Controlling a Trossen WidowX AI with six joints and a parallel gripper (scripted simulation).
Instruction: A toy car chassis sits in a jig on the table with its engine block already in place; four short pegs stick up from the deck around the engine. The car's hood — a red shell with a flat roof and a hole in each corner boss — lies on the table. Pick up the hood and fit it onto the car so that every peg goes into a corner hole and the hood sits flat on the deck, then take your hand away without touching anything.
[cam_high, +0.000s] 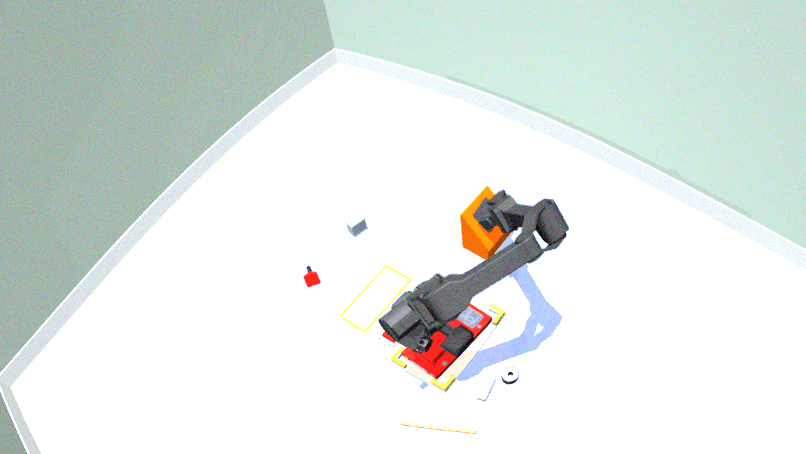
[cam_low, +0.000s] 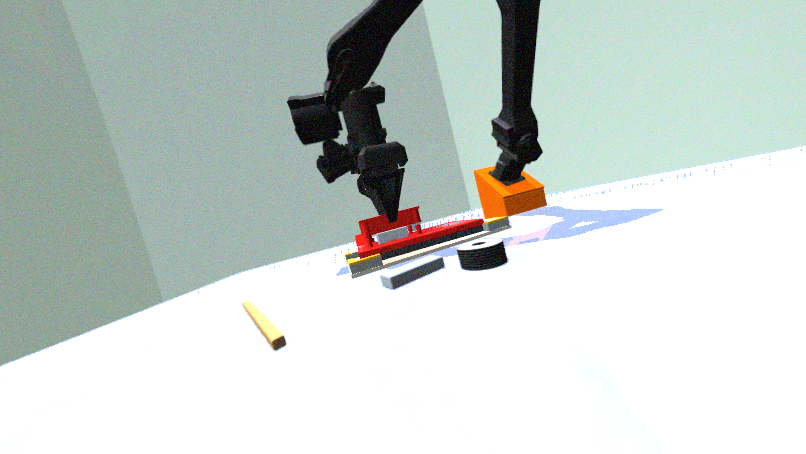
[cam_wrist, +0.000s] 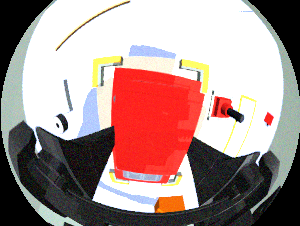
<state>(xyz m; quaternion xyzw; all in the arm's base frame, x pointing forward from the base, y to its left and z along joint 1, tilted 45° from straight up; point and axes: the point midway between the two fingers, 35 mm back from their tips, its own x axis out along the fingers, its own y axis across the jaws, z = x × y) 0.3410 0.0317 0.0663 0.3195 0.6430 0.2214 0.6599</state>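
My gripper tip is 30 mm above the grey engine block and 10 mm to the right of it. The rest, counted from my gripper tip: black wheel (190 mm to the left, 50 mm below, 20 mm behind); wooden stick (170 mm ahead, 120 mm to the left, 50 mm below); red hood (right at my gripper tip).
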